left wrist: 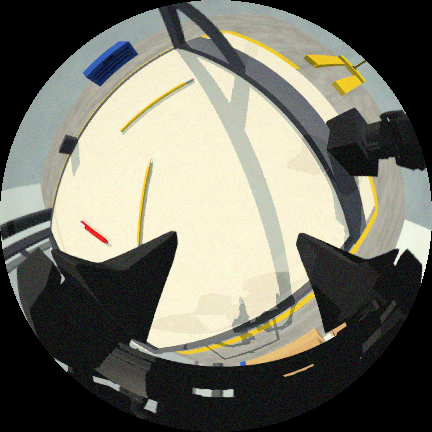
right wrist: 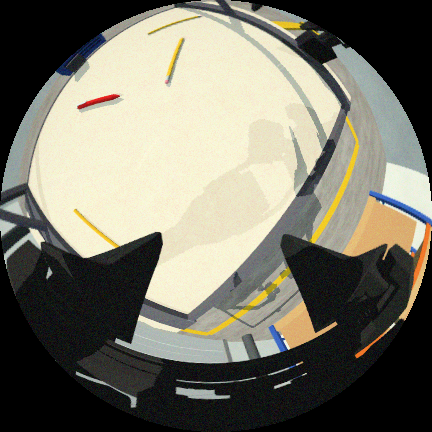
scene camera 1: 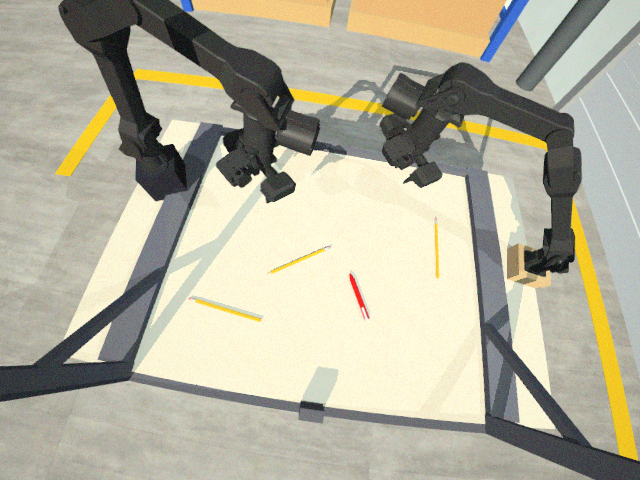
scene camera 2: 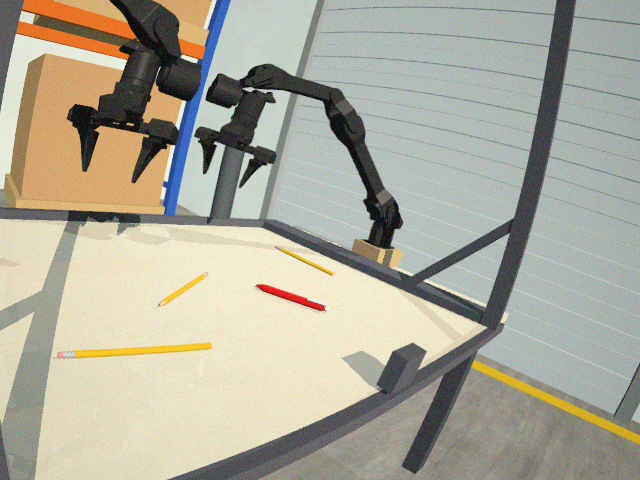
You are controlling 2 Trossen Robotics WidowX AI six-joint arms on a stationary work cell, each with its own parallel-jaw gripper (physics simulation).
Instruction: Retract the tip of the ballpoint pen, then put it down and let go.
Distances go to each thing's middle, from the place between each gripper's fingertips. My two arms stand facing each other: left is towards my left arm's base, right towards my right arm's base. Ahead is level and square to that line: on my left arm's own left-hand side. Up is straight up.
The grey block (scene camera 2: 403, 364) is 43 cm behind my left hand, 24 cm to the right of it and 12 cm below it. The rest, counted from my left hand: tan block (scene camera 1: 516, 272) (77 cm to the right, 12 cm below, 4 cm ahead).
Now: right hand 46 cm to the left of the tan block, 12 cm past it and 12 cm above it. From my right hand the other things lie so: grey block (59 cm behind, 11 cm below, 8 cm to the left).
